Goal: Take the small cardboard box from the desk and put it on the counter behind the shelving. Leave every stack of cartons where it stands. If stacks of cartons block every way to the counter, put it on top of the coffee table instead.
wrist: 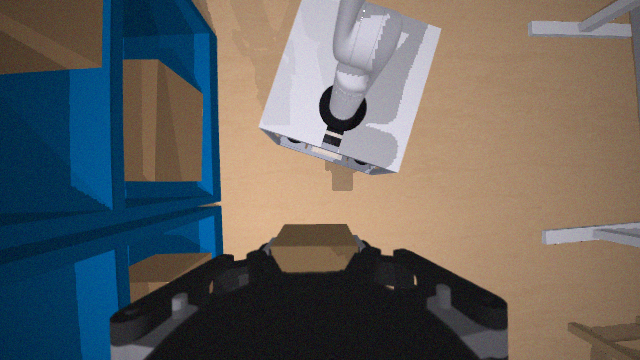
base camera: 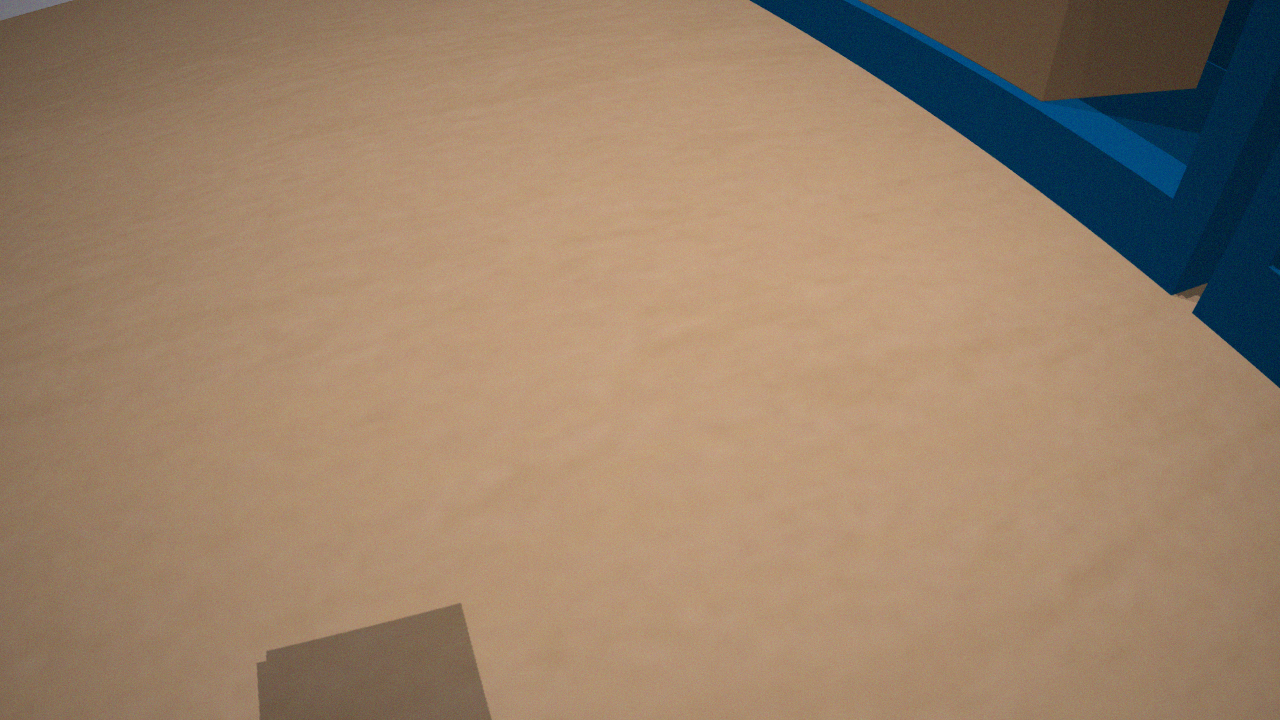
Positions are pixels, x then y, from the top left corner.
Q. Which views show the small cardboard box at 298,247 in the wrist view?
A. The wrist view only.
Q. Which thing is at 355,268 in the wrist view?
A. My gripper.
